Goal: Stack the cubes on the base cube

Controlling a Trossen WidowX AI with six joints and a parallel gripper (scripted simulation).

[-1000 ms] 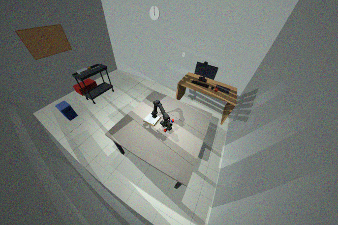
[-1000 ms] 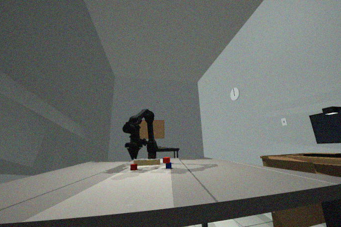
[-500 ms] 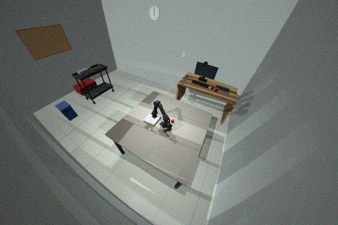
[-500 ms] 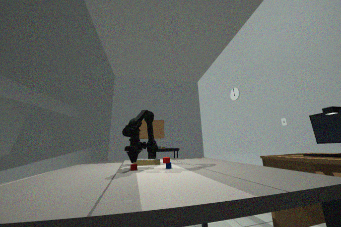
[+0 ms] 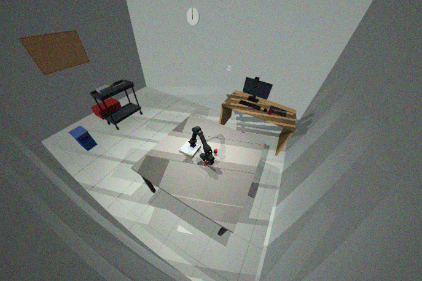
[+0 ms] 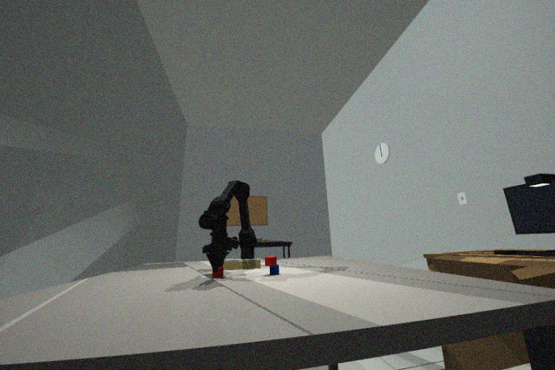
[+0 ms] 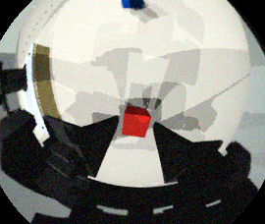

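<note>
Now: the blue cube 22 cm to the left of my gripper tip.
</note>
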